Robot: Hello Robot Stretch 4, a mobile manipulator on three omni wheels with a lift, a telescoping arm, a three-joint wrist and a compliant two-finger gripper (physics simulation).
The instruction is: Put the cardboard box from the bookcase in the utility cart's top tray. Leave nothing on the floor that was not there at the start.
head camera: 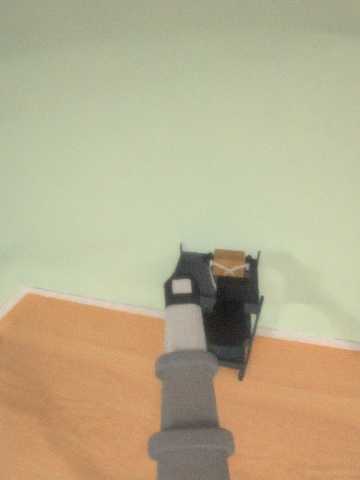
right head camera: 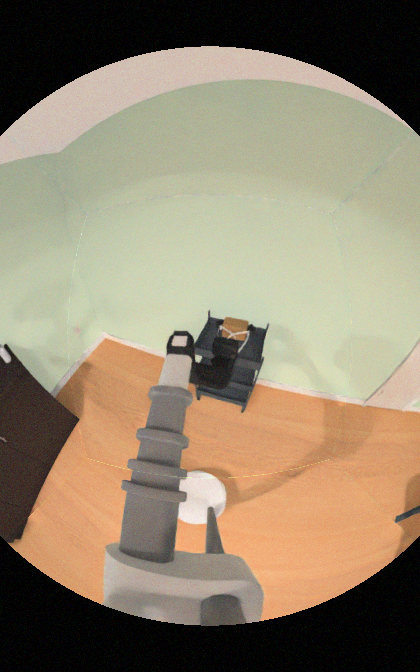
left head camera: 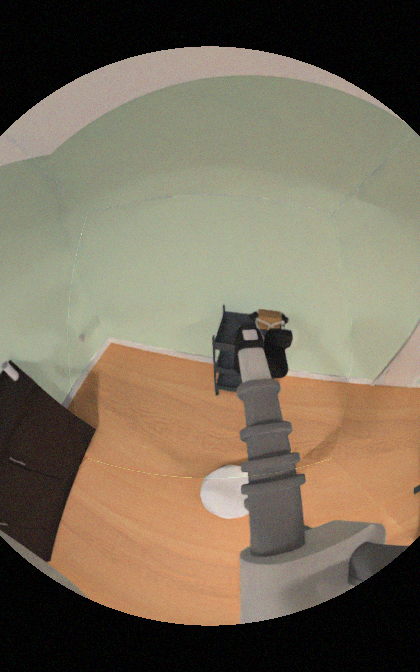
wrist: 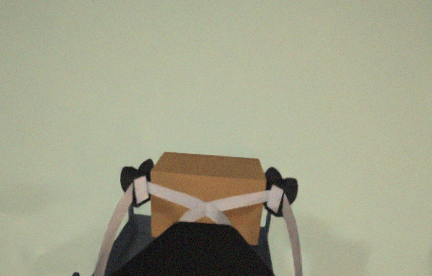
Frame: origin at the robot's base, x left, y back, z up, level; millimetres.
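Seen in the pictures: gripper, fingertip midpoint: (head camera: 229,256) (wrist: 210,179).
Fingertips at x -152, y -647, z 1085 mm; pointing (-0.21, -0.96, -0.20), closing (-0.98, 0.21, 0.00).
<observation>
A point is followed by its place in that frame.
The cardboard box (head camera: 229,266) @[x -143, y -603, z 1085 mm] (left head camera: 270,316) (right head camera: 235,325) (wrist: 207,167) @[x -143, y -621, z 1107 mm] is brown and upright. My gripper (head camera: 230,260) @[x -152, y -647, z 1085 mm] (left head camera: 270,320) (right head camera: 235,331) (wrist: 210,179) @[x -152, y -647, z 1085 mm] is shut on it, with one dark fingertip against each side. The dark utility cart (head camera: 194,267) @[x -84, y -1123, z 636 mm] (left head camera: 233,321) (right head camera: 257,341) (wrist: 131,237) @[x -14, y -1164, z 636 mm] stands by the green wall. In the head views the held box shows over the back part of its top tray; in the wrist view the tray shows lower, behind the box. The gap under the box is hidden by the wrist and gripper body. The bookcase cannot be made out.
A dark brown cabinet (left head camera: 40,450) (right head camera: 30,440) with light handles stands at the left. A white round object (left head camera: 222,492) (right head camera: 206,500) is low beside the arm. The end of a dark bar (right head camera: 407,515) shows at the right edge. The wall is right behind the cart.
</observation>
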